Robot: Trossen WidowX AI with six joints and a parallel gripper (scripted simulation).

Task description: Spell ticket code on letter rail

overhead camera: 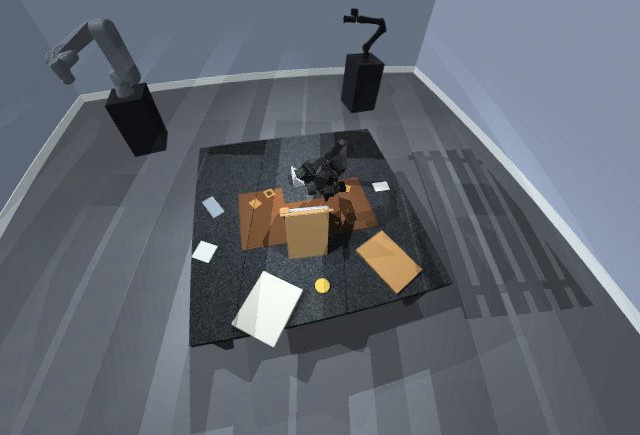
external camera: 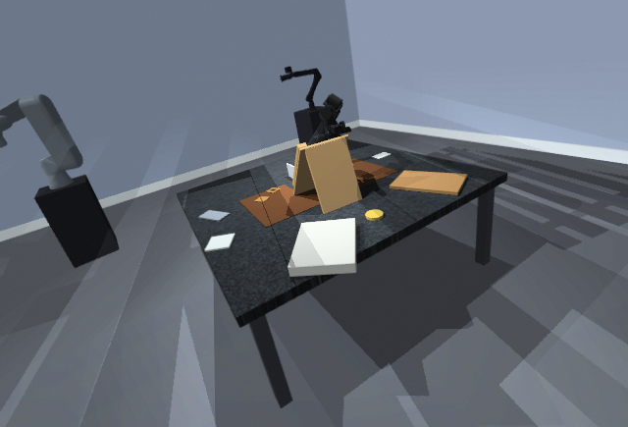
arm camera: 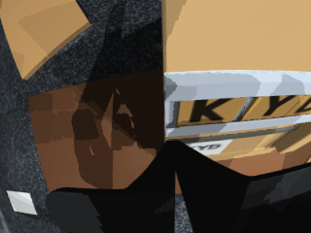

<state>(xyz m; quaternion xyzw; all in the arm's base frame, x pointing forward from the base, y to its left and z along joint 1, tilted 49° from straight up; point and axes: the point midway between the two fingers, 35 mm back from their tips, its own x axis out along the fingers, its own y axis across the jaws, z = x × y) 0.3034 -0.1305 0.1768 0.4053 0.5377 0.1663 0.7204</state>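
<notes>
Right now my gripper tip is 50 mm past the white ticket, 40 mm to the left of it and 110 mm above it. From my gripper tip the other things lie so: white box: 380 mm ahead, 410 mm to the right, 160 mm below; brown mat: 140 mm behind, 70 mm to the right, 180 mm below; flat tan slab: 350 mm ahead, 240 mm to the left, 180 mm below.
</notes>
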